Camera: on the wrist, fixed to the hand. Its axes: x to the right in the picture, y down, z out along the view.
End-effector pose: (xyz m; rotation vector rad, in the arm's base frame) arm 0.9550 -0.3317 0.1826 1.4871 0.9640 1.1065
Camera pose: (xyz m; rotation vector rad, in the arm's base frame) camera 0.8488 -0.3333 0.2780 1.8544 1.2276 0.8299
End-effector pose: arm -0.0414 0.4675 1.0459 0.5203 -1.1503 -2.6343
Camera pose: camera 0.0206 0.3389 1.0474 0.5097 -1.7891 -2.4361
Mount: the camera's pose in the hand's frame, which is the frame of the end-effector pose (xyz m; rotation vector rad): -0.0138 0.0908 -0.1093 0.4509 -0.0824 -0.0300
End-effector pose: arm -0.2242 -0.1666 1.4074 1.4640 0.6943 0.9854
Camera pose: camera -0.3373 -0.1390 1.4901 1.8671 0.9151 0.7685
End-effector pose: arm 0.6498 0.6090 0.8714 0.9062 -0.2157 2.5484
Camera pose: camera 0.5575 0.5536 0.7776 1.1640 0.3620 2.5780
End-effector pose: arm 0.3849 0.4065 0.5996 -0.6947 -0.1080 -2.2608
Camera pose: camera 0.4064 0.3202 0.4879 -0.5424 -0.6492 -2.1273
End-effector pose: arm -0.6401 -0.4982 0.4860 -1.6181 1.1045 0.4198
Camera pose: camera -0.7502 -0.5891 0.4836 -1.2077 1.0243 0.1959
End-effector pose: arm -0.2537 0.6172 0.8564 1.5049 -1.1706 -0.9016
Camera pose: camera -0.1758 0.6540 0.9702 1.8600 -1.4848 -0.7551
